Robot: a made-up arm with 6 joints. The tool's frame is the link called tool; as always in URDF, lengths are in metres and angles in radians. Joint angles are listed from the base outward. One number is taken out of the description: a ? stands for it. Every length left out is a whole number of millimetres.
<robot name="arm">
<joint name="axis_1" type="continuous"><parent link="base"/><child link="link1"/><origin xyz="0 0 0.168"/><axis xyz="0 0 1"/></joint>
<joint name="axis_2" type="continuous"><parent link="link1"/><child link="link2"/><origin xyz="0 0 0" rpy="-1.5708 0 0"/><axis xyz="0 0 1"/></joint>
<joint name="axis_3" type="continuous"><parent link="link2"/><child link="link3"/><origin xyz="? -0.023 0"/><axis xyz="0 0 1"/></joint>
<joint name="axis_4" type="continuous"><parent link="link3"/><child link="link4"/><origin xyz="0.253 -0.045 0" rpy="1.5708 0 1.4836"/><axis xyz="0 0 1"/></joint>
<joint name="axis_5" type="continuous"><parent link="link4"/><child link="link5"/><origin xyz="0 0 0" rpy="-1.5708 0 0"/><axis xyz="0 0 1"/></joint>
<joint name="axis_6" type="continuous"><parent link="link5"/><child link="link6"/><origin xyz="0 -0.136 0" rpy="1.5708 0 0"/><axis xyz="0 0 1"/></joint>
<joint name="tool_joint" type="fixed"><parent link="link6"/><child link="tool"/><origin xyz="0 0 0" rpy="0 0 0"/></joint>
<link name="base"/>
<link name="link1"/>
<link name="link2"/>
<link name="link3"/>
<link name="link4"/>
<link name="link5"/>
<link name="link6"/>
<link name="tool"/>
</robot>
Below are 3 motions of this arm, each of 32 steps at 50 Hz.
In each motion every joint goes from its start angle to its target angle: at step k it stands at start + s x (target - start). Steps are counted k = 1, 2, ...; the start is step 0. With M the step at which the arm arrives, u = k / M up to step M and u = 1 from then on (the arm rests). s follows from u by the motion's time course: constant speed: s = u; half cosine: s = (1 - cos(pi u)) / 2; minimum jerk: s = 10 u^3 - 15 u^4 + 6 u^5.
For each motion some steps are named. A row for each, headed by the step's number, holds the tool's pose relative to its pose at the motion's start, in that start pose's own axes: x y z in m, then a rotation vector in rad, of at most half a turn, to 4 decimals.
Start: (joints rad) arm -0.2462 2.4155 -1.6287 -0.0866 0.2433 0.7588
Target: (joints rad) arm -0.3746 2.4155 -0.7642 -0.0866 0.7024 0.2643
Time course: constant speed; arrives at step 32
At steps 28, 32:
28: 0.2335 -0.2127 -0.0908 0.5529 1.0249 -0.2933
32: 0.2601 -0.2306 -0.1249 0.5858 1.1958 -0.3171

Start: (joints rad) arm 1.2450 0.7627 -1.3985 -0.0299 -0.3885 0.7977
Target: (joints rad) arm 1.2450 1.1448 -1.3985 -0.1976 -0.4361 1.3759
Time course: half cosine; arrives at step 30
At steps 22, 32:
22: 0.1074 -0.0930 0.0032 0.1978 0.2146 0.3645
32: 0.1287 -0.1112 -0.0015 0.2469 0.2504 0.4381

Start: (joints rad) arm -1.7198 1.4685 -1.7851 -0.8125 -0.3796 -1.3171
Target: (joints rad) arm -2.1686 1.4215 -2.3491 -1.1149 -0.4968 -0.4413
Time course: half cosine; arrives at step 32
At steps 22, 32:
22: 0.1270 -0.1299 -0.0394 0.2919 0.1816 0.0464
32: 0.1404 -0.1721 -0.0576 0.3636 0.1829 0.0347

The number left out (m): -0.17
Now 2 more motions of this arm.
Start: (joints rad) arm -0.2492 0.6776 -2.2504 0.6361 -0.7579 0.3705
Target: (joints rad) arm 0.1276 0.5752 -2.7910 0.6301 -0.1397 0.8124
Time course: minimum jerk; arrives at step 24
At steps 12, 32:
12: -0.0724 0.0442 0.0451 -0.0104 0.0302 0.4551
32: -0.1750 0.0671 0.0679 -0.0612 0.0489 0.8562

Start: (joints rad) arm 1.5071 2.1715 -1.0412 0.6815 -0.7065 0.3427
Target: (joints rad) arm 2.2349 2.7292 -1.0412 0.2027 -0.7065 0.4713
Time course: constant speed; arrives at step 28
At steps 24, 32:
24: 0.2534 -0.0496 -0.1257 -0.3647 0.6994 -0.6954
32: 0.2784 -0.0761 -0.1534 -0.4228 0.8089 -0.8211

